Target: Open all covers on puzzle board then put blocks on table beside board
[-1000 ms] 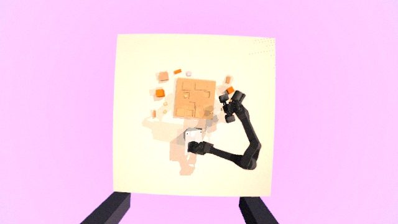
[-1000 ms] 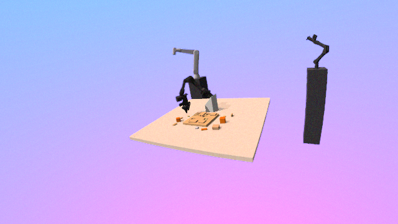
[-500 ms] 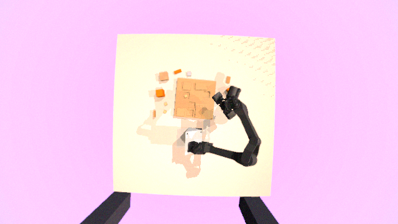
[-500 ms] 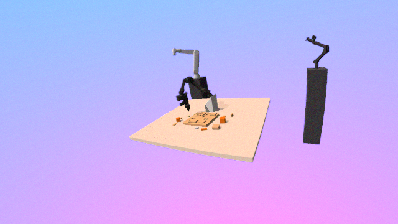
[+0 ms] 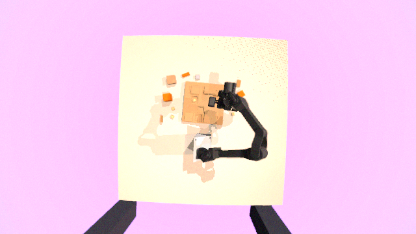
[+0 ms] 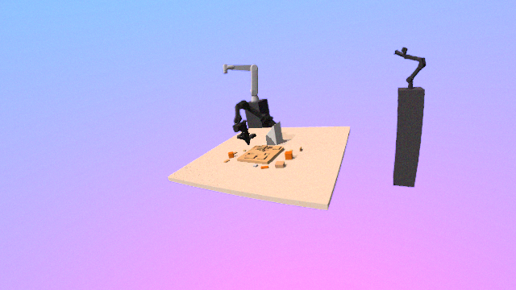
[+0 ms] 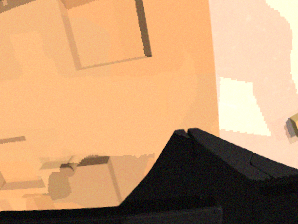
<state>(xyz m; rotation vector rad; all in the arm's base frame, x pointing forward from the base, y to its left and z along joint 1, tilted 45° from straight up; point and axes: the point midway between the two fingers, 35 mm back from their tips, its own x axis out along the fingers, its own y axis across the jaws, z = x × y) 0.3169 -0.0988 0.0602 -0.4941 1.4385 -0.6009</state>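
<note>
Now: the tan puzzle board 140 mm to the left of my gripper tip, 60 mm below it and 10 mm ahead of it. Round my gripper tip: orange bar (280 mm to the left, 210 mm ahead, 70 mm below); then orange cube (390 mm to the left, 50 mm below, 30 mm ahead).
</note>
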